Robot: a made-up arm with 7 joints. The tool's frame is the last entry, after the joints.
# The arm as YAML. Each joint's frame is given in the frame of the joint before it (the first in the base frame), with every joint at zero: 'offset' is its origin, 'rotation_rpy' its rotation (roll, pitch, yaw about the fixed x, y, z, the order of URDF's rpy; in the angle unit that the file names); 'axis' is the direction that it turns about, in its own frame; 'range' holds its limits. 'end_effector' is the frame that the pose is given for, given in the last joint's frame.
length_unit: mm
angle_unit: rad
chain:
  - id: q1
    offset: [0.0, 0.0, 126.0]
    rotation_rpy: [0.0, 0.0, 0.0]
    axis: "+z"
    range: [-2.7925, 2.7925]
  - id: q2
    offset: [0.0, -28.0, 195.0]
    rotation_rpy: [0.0, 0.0, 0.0]
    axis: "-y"
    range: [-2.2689, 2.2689]
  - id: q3
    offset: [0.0, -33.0, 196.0]
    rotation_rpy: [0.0, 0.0, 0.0]
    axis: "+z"
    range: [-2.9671, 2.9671]
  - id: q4
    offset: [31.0, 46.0, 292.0]
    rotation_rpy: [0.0, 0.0, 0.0]
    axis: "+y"
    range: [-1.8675, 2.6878]
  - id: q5
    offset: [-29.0, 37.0, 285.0]
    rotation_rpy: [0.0, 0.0, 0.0]
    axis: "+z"
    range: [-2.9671, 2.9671]
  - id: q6
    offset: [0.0, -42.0, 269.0]
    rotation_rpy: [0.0, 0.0, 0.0]
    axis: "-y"
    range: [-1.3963, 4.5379]
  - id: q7
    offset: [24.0, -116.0, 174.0]
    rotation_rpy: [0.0, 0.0, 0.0]
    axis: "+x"
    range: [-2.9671, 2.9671]
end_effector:
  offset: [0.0, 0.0, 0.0]
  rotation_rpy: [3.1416, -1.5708, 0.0]
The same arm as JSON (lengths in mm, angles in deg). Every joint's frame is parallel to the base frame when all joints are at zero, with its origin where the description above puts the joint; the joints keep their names.
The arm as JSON. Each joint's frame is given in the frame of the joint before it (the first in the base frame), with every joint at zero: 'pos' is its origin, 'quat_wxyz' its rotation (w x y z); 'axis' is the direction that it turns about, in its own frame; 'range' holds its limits. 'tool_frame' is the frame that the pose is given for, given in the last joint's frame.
{"length_unit": "mm", "angle_unit": "deg", "joints": [{"joint": "q1", "pos": [0.0, 0.0, 126.0], "quat_wxyz": [1.0, 0.0, 0.0, 0.0], "axis": "+z", "range": [-160.0, 160.0]}, {"joint": "q2", "pos": [0.0, -28.0, 195.0], "quat_wxyz": [1.0, 0.0, 0.0, 0.0], "axis": "-y", "range": [-130.0, 130.0]}, {"joint": "q3", "pos": [0.0, -33.0, 196.0], "quat_wxyz": [1.0, 0.0, 0.0, 0.0], "axis": "+z", "range": [-170.0, 170.0]}, {"joint": "q4", "pos": [31.0, 46.0, 292.0], "quat_wxyz": [1.0, 0.0, 0.0, 0.0], "axis": "+y", "range": [-107.0, 154.0]}, {"joint": "q5", "pos": [-29.0, 37.0, 285.0], "quat_wxyz": [1.0, 0.0, 0.0, 0.0], "axis": "+z", "range": [-170.0, 170.0]}, {"joint": "q6", "pos": [0.0, -42.0, 269.0], "quat_wxyz": [1.0, 0.0, 0.0, 0.0], "axis": "-y", "range": [-80.0, 260.0]}, {"joint": "q7", "pos": [24.0, -116.0, 174.0], "quat_wxyz": [1.0, 0.0, 0.0, 0.0], "axis": "+x", "range": [-170.0, 170.0]}], "tool_frame": {"pos": [0.0, 0.0, 0.0], "quat_wxyz": [0.000003, -0.707106, -0.000003, -0.707108]}}
